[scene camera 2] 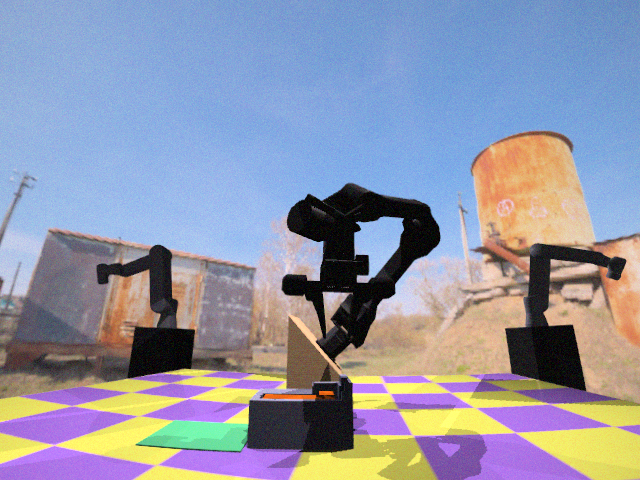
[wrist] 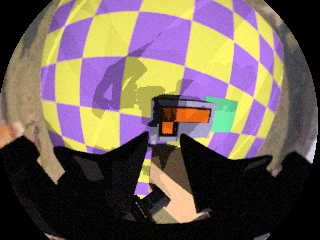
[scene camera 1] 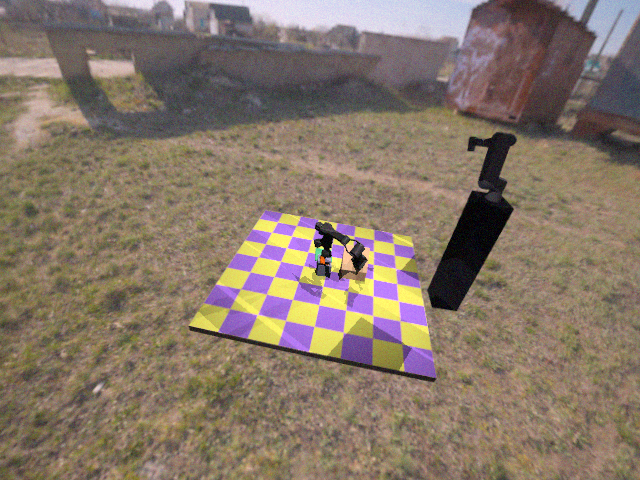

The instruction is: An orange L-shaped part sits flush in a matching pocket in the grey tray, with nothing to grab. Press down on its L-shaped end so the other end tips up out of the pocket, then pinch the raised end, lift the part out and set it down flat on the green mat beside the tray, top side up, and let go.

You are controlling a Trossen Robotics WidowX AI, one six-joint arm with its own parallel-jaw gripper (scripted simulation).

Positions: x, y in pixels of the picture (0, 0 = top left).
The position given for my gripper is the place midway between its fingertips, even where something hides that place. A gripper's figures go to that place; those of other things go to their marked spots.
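Green mat (wrist: 225, 113), 0.34 m from the lens. Orange L-shaped part (wrist: 171, 115) and green mat, marked spots 0.22 m apart. Orange L-shaped part, 0.18 m from the lens. My gripper (wrist: 164, 136), 0.10 m from the lens.
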